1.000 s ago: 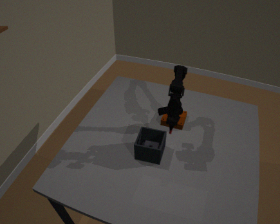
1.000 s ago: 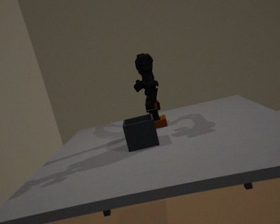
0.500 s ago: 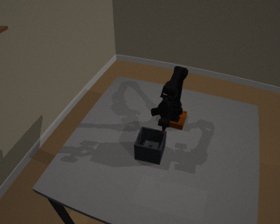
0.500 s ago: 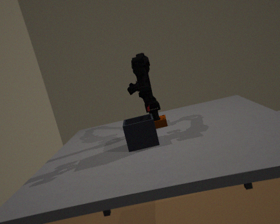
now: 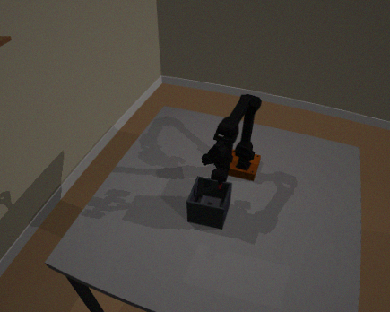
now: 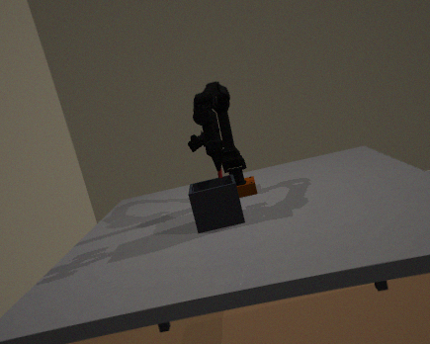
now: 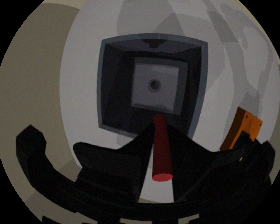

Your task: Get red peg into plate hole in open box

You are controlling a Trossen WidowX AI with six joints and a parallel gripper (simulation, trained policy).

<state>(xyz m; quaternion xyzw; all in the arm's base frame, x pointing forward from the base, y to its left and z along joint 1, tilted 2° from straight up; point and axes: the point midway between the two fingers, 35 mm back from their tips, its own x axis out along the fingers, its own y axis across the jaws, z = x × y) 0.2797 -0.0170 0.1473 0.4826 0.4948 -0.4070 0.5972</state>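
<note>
The plate is 40 mm ahead of my gripper tip, 30 mm to the right of it and 120 mm below it. Round my gripper tip: red peg: 10 mm above.
</note>
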